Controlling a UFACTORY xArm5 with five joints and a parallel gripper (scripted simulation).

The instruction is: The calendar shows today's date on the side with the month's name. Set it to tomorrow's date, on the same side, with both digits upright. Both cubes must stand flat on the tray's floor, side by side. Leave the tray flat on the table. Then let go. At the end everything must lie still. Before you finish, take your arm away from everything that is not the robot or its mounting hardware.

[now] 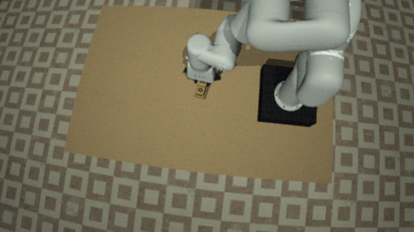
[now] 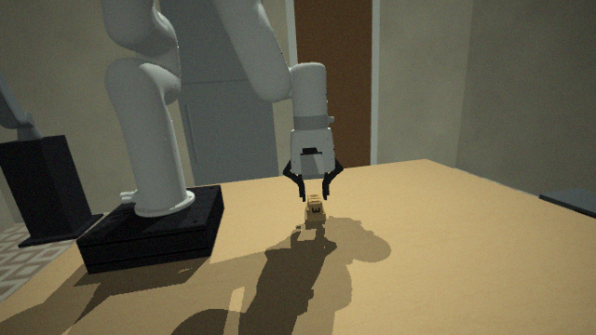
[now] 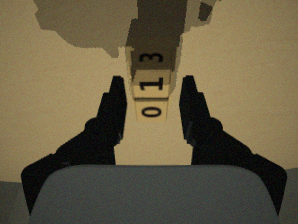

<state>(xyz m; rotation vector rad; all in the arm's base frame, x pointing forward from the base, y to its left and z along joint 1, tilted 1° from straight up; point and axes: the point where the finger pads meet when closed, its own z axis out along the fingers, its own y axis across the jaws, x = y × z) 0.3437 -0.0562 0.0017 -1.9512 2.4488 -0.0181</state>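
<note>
Now: hand 40 mm above the wooden date cube. Also, from my hand: wooden calendar tray (20 mm to the left, 60 mm below).
</note>
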